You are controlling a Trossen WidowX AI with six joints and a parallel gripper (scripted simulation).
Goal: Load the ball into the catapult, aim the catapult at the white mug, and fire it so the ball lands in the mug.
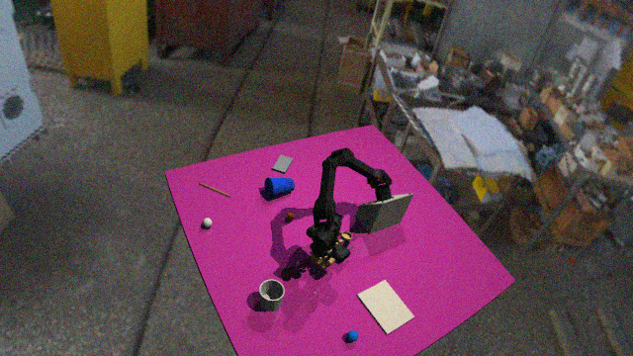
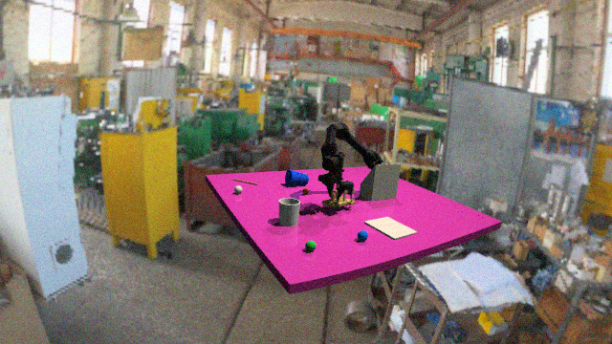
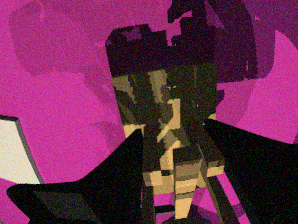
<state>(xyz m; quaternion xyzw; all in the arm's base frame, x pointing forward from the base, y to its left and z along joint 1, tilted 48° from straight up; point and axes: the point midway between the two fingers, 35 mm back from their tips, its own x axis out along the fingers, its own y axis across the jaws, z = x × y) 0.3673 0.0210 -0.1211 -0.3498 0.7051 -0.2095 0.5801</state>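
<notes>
Now: gripper tip 1 cm short of the orange ball, 27 cm to the left of it and 4 cm above it. From my gripper tip the other things lie so: wooden catapult (7 cm behind, 1 cm to the right, 2 cm above); beige plate (12 cm behind, 30 cm to the left, 5 cm below); white mug (28 cm ahead, 8 cm to the left, 3 cm below).
</notes>
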